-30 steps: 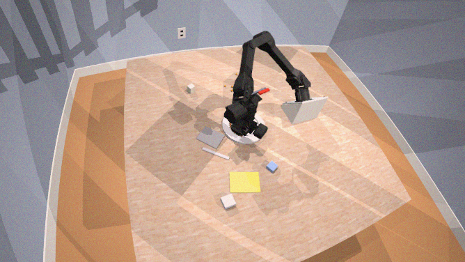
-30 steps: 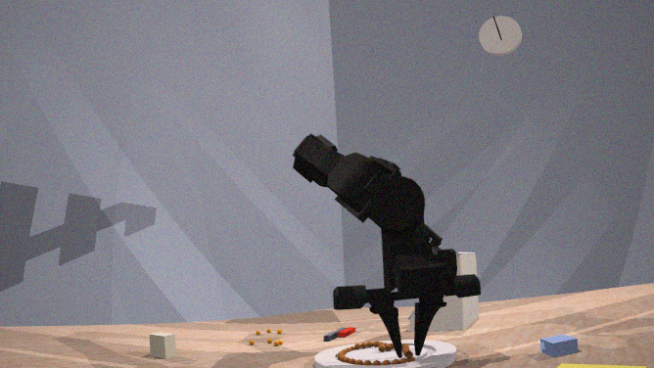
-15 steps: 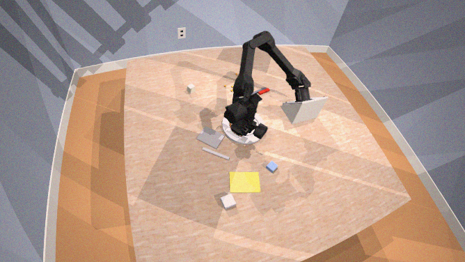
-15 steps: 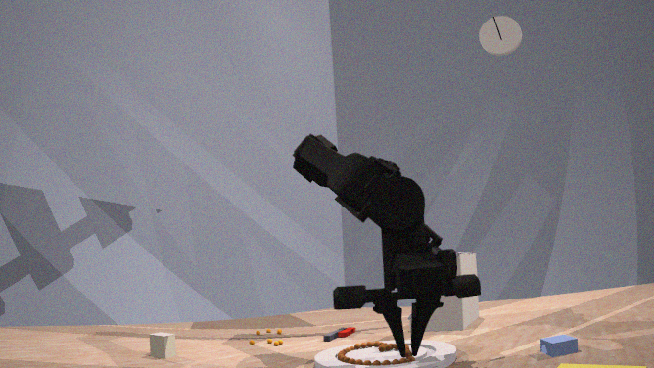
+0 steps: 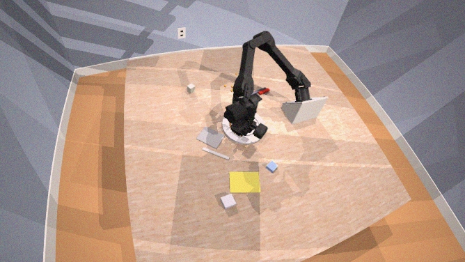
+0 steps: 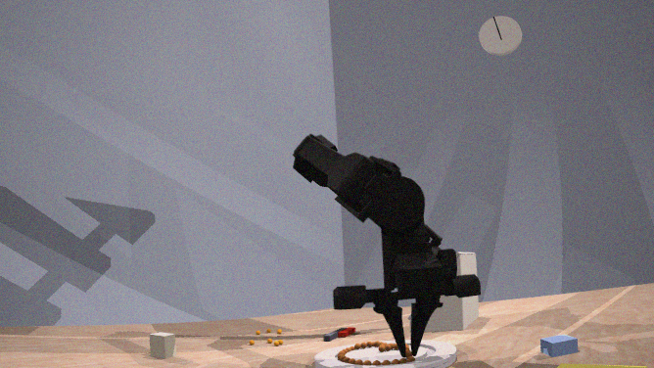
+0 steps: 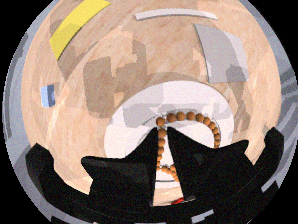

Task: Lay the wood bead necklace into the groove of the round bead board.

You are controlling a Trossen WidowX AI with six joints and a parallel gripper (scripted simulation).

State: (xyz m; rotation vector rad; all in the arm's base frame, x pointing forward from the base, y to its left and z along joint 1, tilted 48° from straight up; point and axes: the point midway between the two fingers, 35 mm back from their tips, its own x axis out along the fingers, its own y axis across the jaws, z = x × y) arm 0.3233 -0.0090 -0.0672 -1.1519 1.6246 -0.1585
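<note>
Now: gripper tip 14 cm short of the grey sheet, 3 cm to the left of it and 1 cm above it. Round my gripper tip: yellow sheet (22 cm to the left, 7 cm ahead, 1 cm below); then blue block (19 cm to the left, 6 cm behind, 1 cm below); then stick (14 cm ahead, 6 cm to the left, 1 cm below).
</note>
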